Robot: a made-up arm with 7 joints.
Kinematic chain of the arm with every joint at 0, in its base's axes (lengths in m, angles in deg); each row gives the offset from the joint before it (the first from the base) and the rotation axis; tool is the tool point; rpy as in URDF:
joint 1: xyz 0 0 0.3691 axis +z
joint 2: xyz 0 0 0 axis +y
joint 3: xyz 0 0 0.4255 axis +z
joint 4: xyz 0.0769 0 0 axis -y
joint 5: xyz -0.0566 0 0.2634 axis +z
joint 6: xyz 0 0 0 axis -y
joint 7: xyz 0.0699 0 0 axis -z
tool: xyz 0 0 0 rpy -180 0 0
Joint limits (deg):
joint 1: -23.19..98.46
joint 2: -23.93..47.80
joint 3: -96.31..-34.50
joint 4: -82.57..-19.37
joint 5: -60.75..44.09
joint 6: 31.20..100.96
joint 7: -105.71..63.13
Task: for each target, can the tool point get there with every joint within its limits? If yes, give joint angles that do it. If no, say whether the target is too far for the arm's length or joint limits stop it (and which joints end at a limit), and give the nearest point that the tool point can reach.
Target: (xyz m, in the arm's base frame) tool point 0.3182 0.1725 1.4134
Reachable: no: too far | nearest point 0.2222 0.1204 1.0982 | short by 0.334 m
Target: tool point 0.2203 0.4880 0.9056
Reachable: yes | joints 81.84 34.38 -47.88 -25.66 -19.64 65.76 29.82
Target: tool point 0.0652 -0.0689 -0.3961
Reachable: no: joint limits stop it (at a limit: joint 1, joint 2, joint 3, joint 4, joint 6) | nearest point 0.4355 -0.4003 0.4446 | short by 0.977 m
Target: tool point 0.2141 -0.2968 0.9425
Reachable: yes | joints 19.32 -4.68 -67.08 -72.97 6.84 77.99 19.32
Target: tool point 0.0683 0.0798 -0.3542
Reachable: no: joint limits stop it (at a limit: joint 2, joint 3, joint 4, joint 6) | nearest point 0.3846 0.4494 0.4446 | short by 0.935 m
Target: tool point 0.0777 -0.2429 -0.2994
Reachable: no: joint limits stop it (at a limit: joint 1, joint 2, joint 3, joint 4, joint 6) | nearest point 0.4302 -0.4037 0.4460 | short by 0.840 m
